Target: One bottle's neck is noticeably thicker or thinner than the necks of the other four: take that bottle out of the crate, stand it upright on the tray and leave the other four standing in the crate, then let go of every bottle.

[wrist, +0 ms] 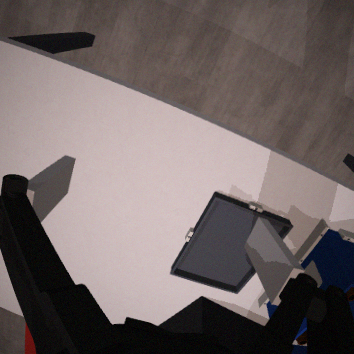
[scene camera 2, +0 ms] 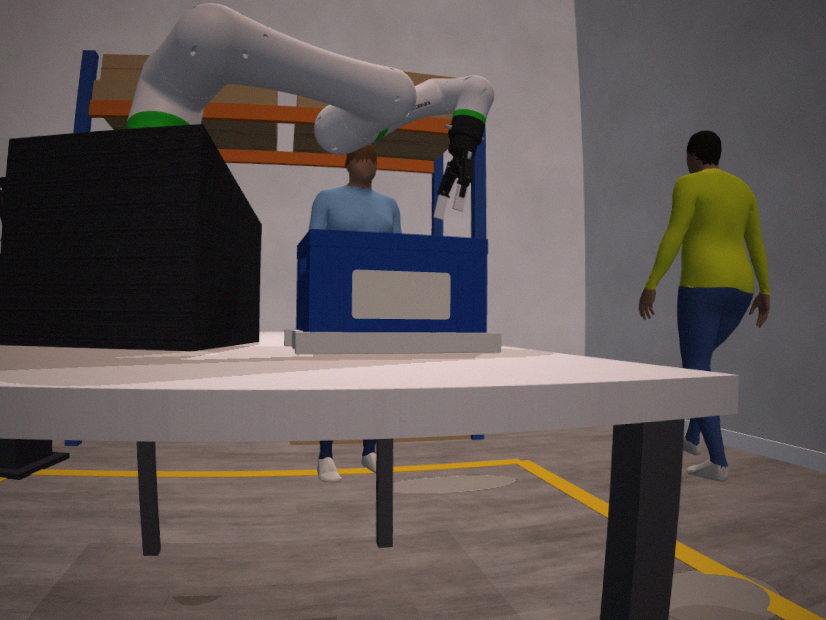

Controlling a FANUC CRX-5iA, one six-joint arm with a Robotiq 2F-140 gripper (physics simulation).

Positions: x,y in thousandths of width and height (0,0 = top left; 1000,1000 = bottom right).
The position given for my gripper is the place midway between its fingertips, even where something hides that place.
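There is my gripper (scene camera 2: 542,346), and I can also find the gripper in the wrist view (wrist: 465,581).
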